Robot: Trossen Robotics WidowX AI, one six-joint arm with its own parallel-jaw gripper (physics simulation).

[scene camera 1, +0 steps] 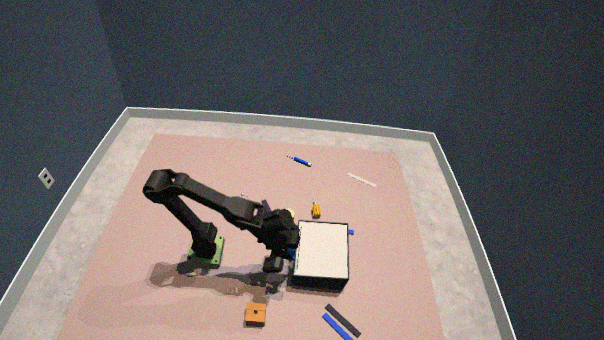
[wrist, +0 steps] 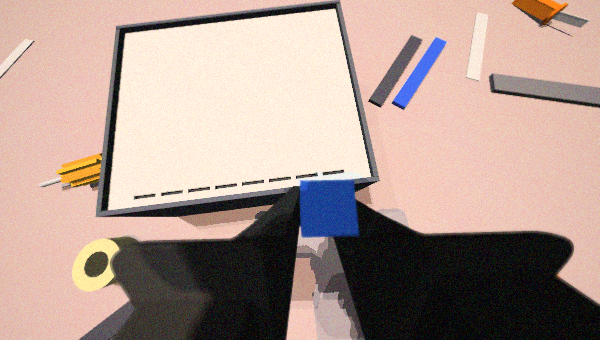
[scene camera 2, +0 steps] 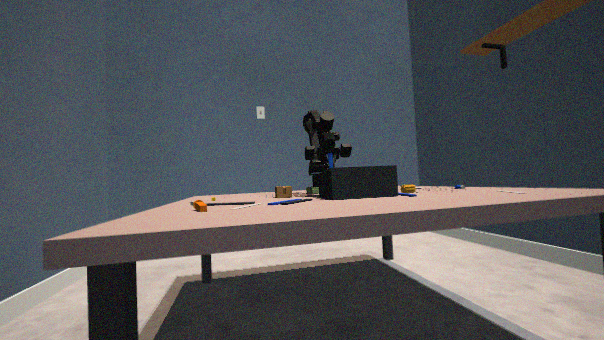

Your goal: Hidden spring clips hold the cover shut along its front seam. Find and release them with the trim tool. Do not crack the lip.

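Pixels of known places: gripper, between the fingertips: [scene camera 1: 293, 256] [wrist: 312, 192] [scene camera 2: 331, 167]; arm's base, origin of its link: [scene camera 1: 206, 250] [scene camera 2: 318, 186].
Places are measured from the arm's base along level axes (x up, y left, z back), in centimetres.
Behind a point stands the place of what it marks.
The cover [scene camera 1: 322, 250] {z -40.8, x 6.0, y 2.0 cm} [wrist: 235, 110] {z -39.5, x 5.9, y 2.8 cm} is a cream panel lying flat inside the rim of a dark box [scene camera 1: 320, 283] {z -41.0, x 1.5, y -8.3 cm} [scene camera 2: 365, 182] {z -49.8, x 2.0, y 2.6 cm} [wrist: 225, 204] {z -31.7, x 3.2, y 5.1 cm}. A row of short dark slots [wrist: 226, 186] {z -32.9, x 5.2, y 4.1 cm} runs along its edge nearest the gripper. My gripper [scene camera 2: 330, 154] [wrist: 312, 192] {z -31.0, x 8.2, y -2.6 cm} is shut on the blue trim tool [scene camera 1: 291, 253] {z -30.2, x 11.9, y -3.4 cm} [scene camera 2: 330, 161] {z -30.6, x 10.4, y -2.7 cm} [wrist: 329, 212] {z -29.6, x 13.7, y -2.6 cm}. The tool is upright in scene camera 2, at the box's near edge, by the right end of the slot row in the wrist view. The tool's blue end hides its tip, so contact with the seam cannot be told. No clips show.
A yellow tool [scene camera 1: 316, 210] {z -39.1, x -0.1, y 23.5 cm} [scene camera 2: 408, 188] {z -41.1, x -1.1, y 23.2 cm} [wrist: 80, 170] {z -38.9, x -0.3, y 24.3 cm} lies beside the box. A yellow ring [wrist: 78, 265] {z -28.2, x -0.5, y 22.6 cm} is left of the gripper. A dark bar [scene camera 1: 342, 320] {z -49.3, x -2.5, y -19.7 cm} [wrist: 396, 71] {z -48.8, x -2.5, y -19.3 cm} and blue bar [wrist: 419, 73] {z -47.8, x -2.4, y -22.5 cm} lie off the box's right side. An orange block [scene camera 1: 255, 314] {z -20.9, x 1.6, y -21.2 cm} [scene camera 2: 283, 192] {z -23.5, x -0.8, y -20.6 cm} stands on the table.
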